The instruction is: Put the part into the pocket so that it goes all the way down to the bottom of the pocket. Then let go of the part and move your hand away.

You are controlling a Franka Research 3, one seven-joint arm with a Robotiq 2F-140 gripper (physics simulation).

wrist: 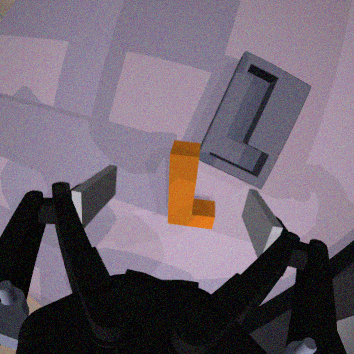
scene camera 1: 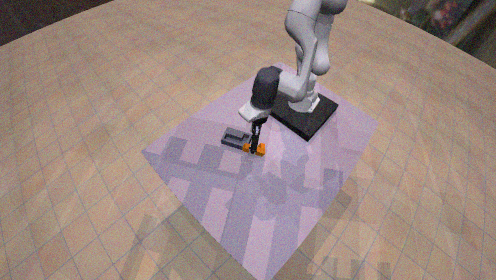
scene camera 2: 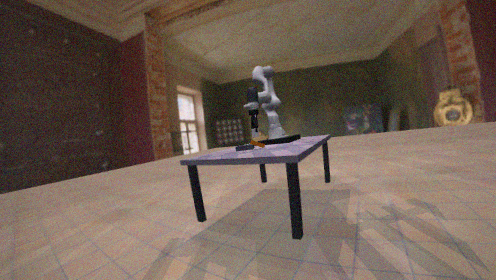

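Note:
The orange L-shaped part [scene camera 1: 261, 149] [scene camera 2: 258, 144] [wrist: 182, 192] lies outside the pocket, beside the grey block [scene camera 1: 231, 144] [scene camera 2: 243, 148] [wrist: 286, 112]. In scene camera 2 it looks slanted, its end near the block higher. In the wrist view that end is close to the block's corner; whether they touch I cannot tell. The block's L-shaped pocket [wrist: 249, 107] is empty. My gripper [scene camera 1: 254, 150] [scene camera 2: 255, 131] [wrist: 179, 191] is open and empty, above the part, with one finger pad to each side of it in the wrist view. In scene camera 1 the fingers hide the part's middle.
The block stands to the upper right of the part in the wrist view. The arm's black base plate [scene camera 1: 307, 131] [scene camera 2: 290, 138] is on the purple table [scene camera 1: 265, 240] [scene camera 2: 240, 160]. Patches of shadow lie across the table top.

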